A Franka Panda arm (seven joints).
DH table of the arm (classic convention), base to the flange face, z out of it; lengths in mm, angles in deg. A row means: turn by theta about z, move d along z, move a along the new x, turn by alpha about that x. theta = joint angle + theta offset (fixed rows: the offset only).
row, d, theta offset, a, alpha
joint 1, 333.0, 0.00, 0.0, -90.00
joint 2, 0.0, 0.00, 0.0, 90.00
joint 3, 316.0, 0.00, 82.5, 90.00
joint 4, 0.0, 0.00, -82.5, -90.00
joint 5, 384.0, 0.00, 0.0, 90.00
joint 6, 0.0, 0.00, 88.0, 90.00
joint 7, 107.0, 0.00, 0.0, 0.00
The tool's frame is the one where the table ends.
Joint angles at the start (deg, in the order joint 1, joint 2, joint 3, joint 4, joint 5, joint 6, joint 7): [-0.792, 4.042, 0.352, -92.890, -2.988, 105.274, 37.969]
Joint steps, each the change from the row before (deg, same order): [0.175, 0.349, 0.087, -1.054, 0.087, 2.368, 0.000]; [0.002, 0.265, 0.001, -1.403, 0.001, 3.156, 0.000]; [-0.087, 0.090, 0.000, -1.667, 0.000, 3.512, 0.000]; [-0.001, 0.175, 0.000, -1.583, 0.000, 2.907, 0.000]
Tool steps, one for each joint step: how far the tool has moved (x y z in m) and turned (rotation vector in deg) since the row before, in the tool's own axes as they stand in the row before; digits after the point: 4 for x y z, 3 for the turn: [0.0002, -0.0046, 0.0089, 0.723, 0.679, -0.301]; [0.0017, -0.0024, 0.0097, 0.942, 1.156, -0.082]; [0.0014, -0.0009, 0.0094, 1.092, 1.371, 0.003]; [-0.0003, -0.0008, 0.0105, 0.740, 0.883, -0.079]
